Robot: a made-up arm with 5 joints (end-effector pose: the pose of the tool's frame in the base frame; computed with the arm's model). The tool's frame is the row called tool.
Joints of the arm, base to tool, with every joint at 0 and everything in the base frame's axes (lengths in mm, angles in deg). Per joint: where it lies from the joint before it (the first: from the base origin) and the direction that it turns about. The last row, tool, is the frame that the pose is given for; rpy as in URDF.
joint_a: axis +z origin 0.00 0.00 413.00
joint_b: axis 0 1 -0.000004 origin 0.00 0.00 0.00
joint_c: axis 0 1 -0.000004 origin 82.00 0.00 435.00
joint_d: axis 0 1 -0.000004 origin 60.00 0.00 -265.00
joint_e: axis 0 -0.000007 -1 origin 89.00 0.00 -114.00
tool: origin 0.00 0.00 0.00 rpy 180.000 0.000 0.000
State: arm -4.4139 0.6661 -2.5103 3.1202 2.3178
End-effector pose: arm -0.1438 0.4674 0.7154 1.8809 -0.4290 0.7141
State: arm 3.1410 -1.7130 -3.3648 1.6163 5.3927
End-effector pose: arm 0.7886 -0.0005 0.3620 -0.1423 0.2985 -0.8833
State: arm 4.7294 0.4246 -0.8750 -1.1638 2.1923
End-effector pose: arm 0.0091 -0.5333 0.6570 0.5674 1.8196 -1.8900
Working (the frame after each row of the table, in the pose's form):
after joint_a: 0.0000 0.0000 0.4130 0.0000 0.0000 -1.5538
after joint_b: 0.0000 0.0000 0.4130 0.3294 0.3351 -1.5283
after joint_c: 0.0043 -0.2539 0.7756 -0.3494 -0.3554 -1.5251
after joint_d: 0.0072 -0.4232 0.5631 -1.2283 -1.2493 -1.1761
after joint_e: 0.0091 -0.5333 0.6570 -0.6317 1.9110 1.8398

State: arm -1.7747 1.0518 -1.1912 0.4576 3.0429
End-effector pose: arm -0.1141 -0.5518 0.1673 -2.1773 -1.9595 -0.3786
Working (the frame after each row of the table, in the pose's form):
after joint_a: 0.0000 0.0000 0.4130 0.0000 0.0000 -1.7747
after joint_b: 0.0000 0.0000 0.4130 0.9229 0.7516 -1.5900
after joint_c: -0.0847 -0.4097 0.5576 -0.1237 -0.1007 -1.7715
after joint_d: -0.1042 -0.5040 0.3035 0.2821 0.2297 -1.7579
after joint_e: -0.1141 -0.5518 0.1673 0.2064 -0.2806 1.4522

